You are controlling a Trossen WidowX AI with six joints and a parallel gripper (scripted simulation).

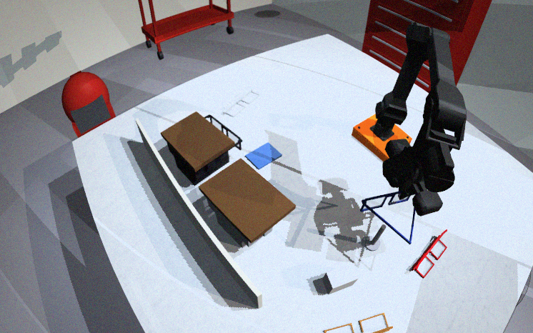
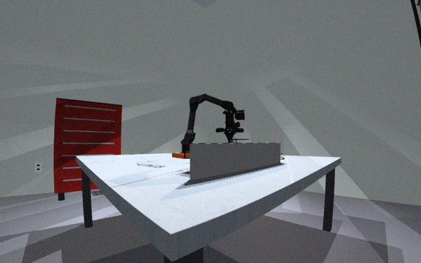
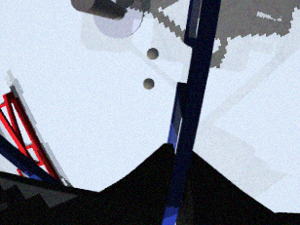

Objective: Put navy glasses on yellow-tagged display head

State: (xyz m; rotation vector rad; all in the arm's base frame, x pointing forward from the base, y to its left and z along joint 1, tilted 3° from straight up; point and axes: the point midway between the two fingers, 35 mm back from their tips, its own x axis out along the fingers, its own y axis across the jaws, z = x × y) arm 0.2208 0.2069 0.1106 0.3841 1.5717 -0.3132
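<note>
My gripper tip is now 8 cm short of the grey post, 2 cm to the right of it and 8 cm above it. The rest, counted from my gripper tip: white block: 21 cm ahead, 4 cm to the left, 8 cm below; long panel: 39 cm ahead, 32 cm to the right, 5 cm below; blue pad: 13 cm ahead, 36 cm to the right, 10 cm below.
</note>
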